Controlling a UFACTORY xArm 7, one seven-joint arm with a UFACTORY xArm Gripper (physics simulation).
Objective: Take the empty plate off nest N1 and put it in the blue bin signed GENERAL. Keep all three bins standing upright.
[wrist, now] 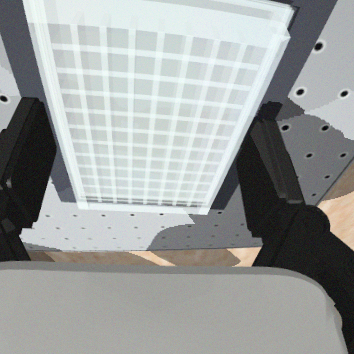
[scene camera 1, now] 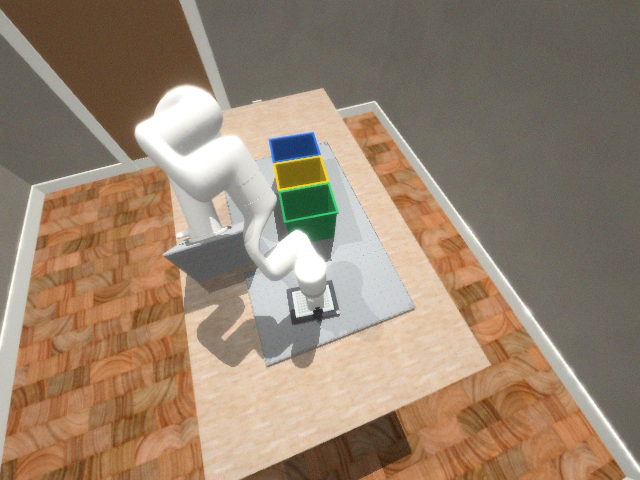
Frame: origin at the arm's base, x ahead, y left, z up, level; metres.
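Where they show: gripper, fingertip midpoint: (wrist: 151,130); arm's base at its link origin: (scene camera 1: 209,235).
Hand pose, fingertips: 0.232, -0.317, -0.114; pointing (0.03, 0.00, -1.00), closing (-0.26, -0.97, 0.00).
Observation:
Things, the pixels of their top centre, and the offset from my fingertips, as dx, dy, dz. Level surfaces: height alone.
- nest at its top centre: (wrist: 149,129) (scene camera 1: 312,300) -0.010, +0.003, -0.012
- blue bin at its top centre: (scene camera 1: 294,146) +0.167, +0.524, +0.153
- yellow bin at its top centre: (scene camera 1: 300,172) +0.136, +0.397, +0.153
- green bin at its top centre: (scene camera 1: 307,201) +0.105, +0.270, +0.153
- grey perforated board at its surface level: dz -0.026
- wooden table at its surface level: dz -0.040
The clear, whitish gridded plate (scene camera 1: 301,305) (wrist: 145,120) sits in the dark frame of the nest (scene camera 1: 305,319) (wrist: 22,60). My gripper (scene camera 1: 317,312) (wrist: 151,130) is open over the nest, with one black finger beyond each long side of the plate and nothing held. In the wrist view the fingers stand apart from the plate, the left one by a somewhat larger gap near its tip. The exact fingertip height is hard to tell. The blue bin (scene camera 1: 294,148) stands upright at the far end of the bin row. Its sign and the nest's label cannot be read.
The yellow bin (scene camera 1: 301,174) and the green bin (scene camera 1: 311,227) stand upright in line with the blue bin, between it and the nest. All are on the grey perforated board (scene camera 1: 382,289) on the wooden table (scene camera 1: 413,356). The arm reaches past the green bin's near side.

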